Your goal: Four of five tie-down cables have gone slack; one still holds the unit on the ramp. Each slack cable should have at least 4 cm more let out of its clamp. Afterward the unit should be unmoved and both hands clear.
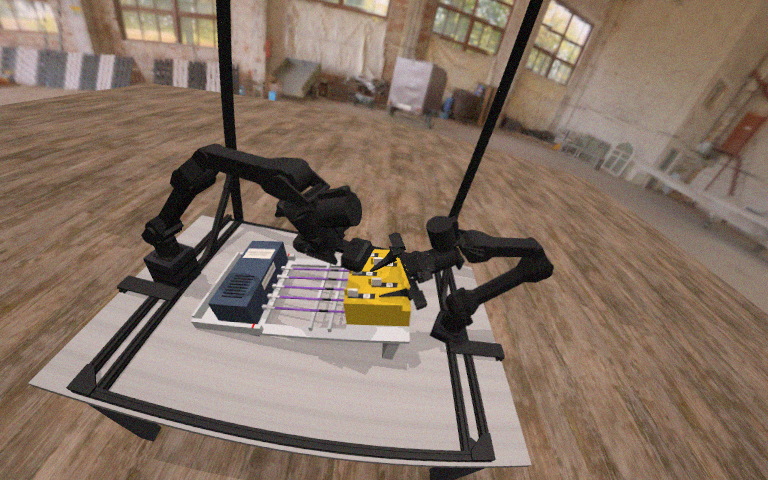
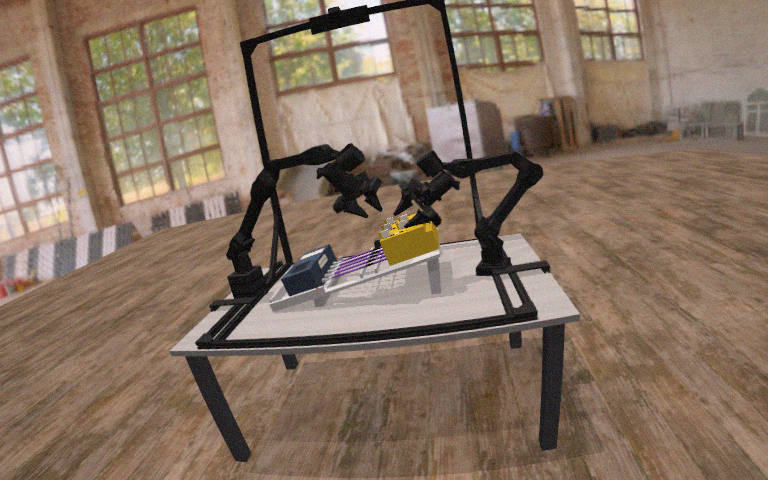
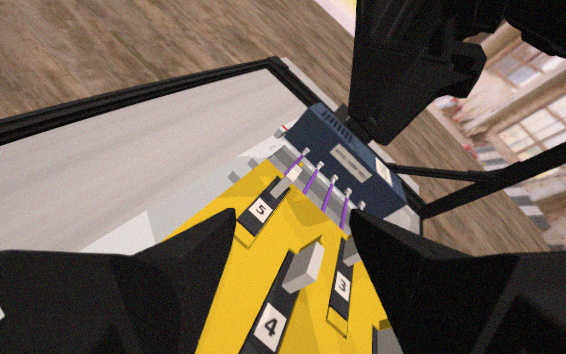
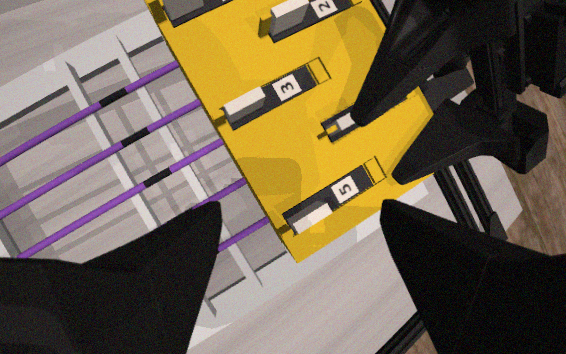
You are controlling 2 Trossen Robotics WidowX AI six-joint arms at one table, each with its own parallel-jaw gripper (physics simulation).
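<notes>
The navy unit [image 1: 235,302] [image 2: 305,277] [image 3: 312,132] sits on the lower part of the white ramp [image 1: 339,335]. Purple cables [image 1: 294,309] [image 3: 327,197] [image 4: 65,187] run from it to the yellow clamp housing [image 1: 376,314] [image 2: 410,246] [image 3: 225,285] [image 4: 260,140]. Grey levers 3 [image 4: 245,106] and 5 [image 3: 280,186] [image 4: 312,218] lie at the cable ends of their slots. Lever 4 [image 3: 305,267] stands raised. My left gripper [image 2: 400,221] [image 3: 293,216] [image 4: 378,154] is open and empty close above the housing, partly hiding slot 4. My right gripper [image 2: 373,213] [image 4: 301,211] is open and empty, above the cables and housing edge.
The two hands are close together over the housing. Thin white crossbars [image 4: 175,152] span the ramp beneath the cables. A black rail frame [image 1: 283,431] borders the table [image 1: 283,384], and tall black posts [image 1: 226,96] [image 2: 461,107] rise behind the arms.
</notes>
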